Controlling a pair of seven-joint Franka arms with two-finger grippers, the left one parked.
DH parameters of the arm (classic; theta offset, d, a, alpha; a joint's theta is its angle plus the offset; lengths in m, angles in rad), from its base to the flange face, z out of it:
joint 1: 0 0.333 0 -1.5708
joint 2: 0 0 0 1.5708
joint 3: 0 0.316 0.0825 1.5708
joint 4: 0 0 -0.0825 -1.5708
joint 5: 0 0.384 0 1.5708
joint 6: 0 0 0.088 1.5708
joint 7: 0 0.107 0 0
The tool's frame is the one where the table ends.
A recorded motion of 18 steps. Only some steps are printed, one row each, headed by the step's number.
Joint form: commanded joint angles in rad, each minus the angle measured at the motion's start. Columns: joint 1, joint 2, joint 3, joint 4, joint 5, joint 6, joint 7.
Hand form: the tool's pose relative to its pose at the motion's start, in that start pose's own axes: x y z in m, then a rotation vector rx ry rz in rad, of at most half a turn. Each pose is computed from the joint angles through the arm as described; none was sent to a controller.
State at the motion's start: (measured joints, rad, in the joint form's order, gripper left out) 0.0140 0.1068 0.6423 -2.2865 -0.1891 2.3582 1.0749
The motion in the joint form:
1: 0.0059 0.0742 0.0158 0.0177 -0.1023 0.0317 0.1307
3: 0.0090 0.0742 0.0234 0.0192 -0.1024 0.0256 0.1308
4: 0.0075 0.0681 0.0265 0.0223 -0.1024 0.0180 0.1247
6: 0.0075 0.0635 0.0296 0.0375 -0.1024 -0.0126 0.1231
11: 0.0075 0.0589 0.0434 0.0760 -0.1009 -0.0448 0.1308
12: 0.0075 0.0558 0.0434 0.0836 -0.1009 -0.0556 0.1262
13: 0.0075 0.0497 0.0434 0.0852 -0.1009 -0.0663 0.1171
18: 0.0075 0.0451 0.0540 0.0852 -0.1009 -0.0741 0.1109
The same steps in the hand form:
1: -0.0061 -0.0141 0.0196 -0.0062 0.0177 0.0338
3: -0.0105 -0.0170 0.0187 -0.0087 0.0164 0.0237
4: -0.0104 -0.0174 0.0153 -0.0108 0.0209 0.0171
6: -0.0089 -0.0188 0.0097 -0.0247 0.0222 0.0161
11: -0.0068 -0.0283 -0.0065 -0.0180 0.0346 0.0196
12: -0.0053 -0.0288 -0.0101 -0.0209 0.0375 0.0169
13: -0.0052 -0.0280 -0.0124 -0.0278 0.0401 0.0088
18: -0.0100 -0.0303 -0.0146 -0.0315 0.0416 -0.0071

